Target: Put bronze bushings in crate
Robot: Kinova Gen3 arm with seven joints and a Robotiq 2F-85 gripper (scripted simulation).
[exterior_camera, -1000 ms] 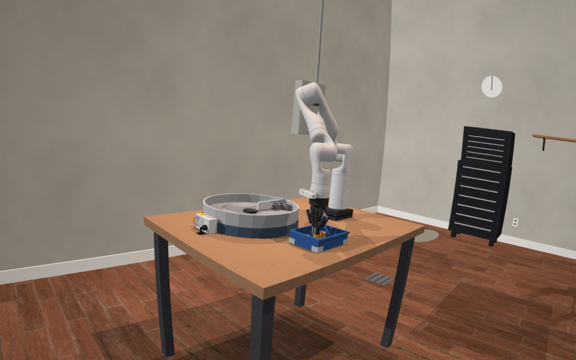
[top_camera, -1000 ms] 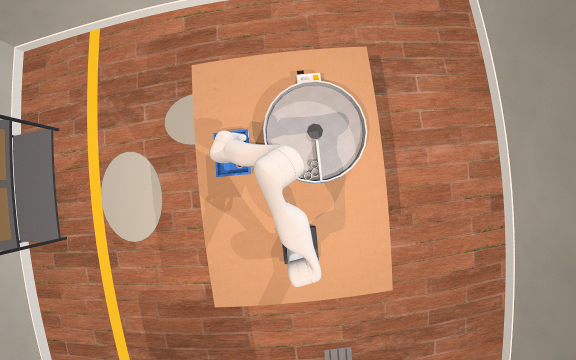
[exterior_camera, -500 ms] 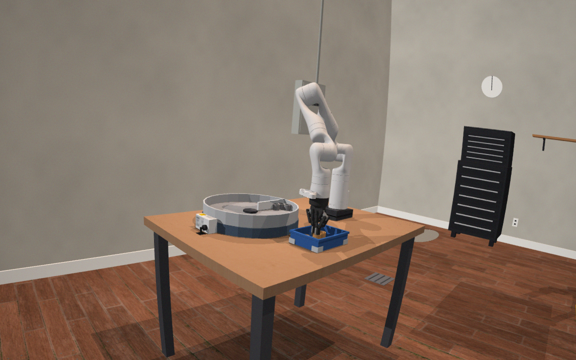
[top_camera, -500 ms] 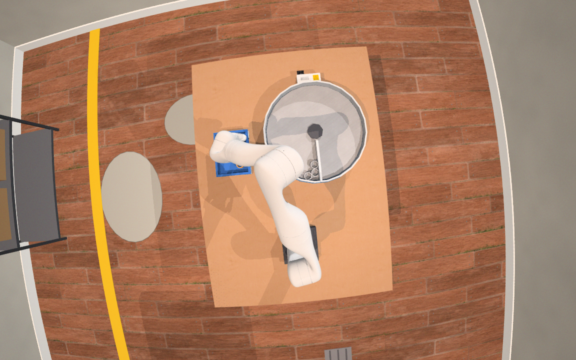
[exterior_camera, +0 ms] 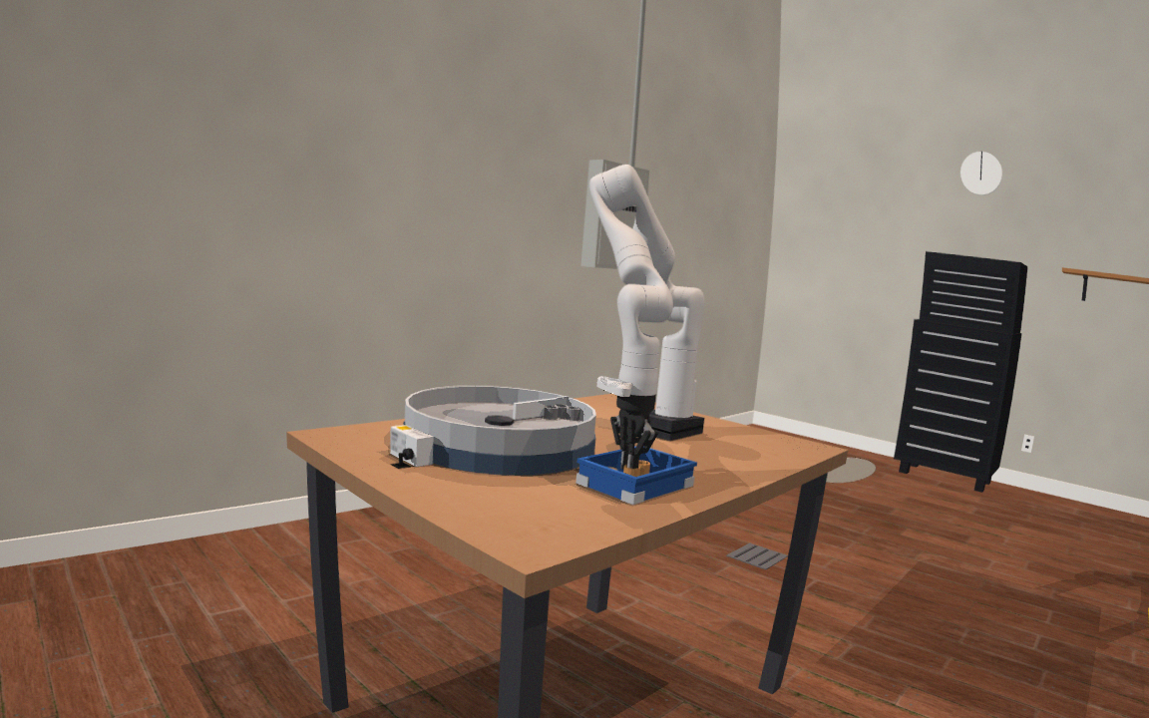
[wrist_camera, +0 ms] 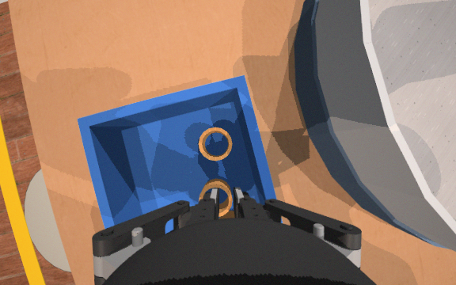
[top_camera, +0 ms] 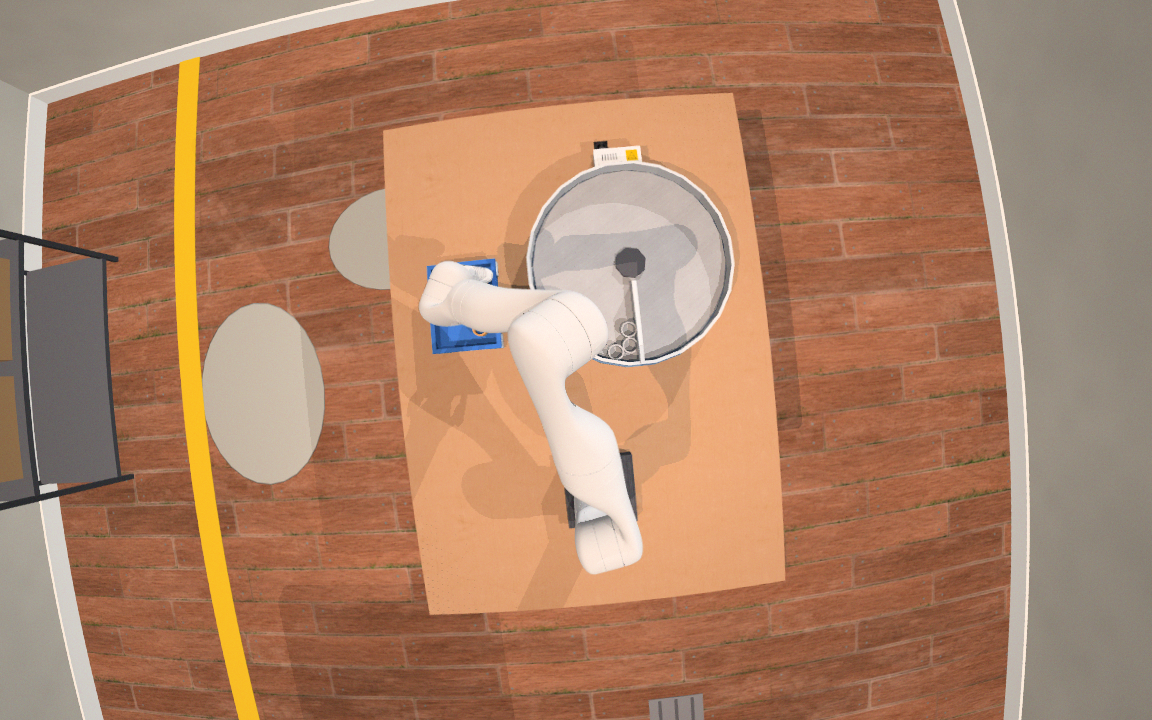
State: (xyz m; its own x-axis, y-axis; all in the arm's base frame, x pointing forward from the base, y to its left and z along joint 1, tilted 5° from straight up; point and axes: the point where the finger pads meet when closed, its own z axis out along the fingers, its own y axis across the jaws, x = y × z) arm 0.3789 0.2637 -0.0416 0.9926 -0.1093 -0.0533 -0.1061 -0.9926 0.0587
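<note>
Now: the blue crate 10 mm ahead of my hand, 30 mm to the left of it and 10 mm below it. Round my hand: turning table 110 mm ahead, 310 mm to the right, 10 mm above.
</note>
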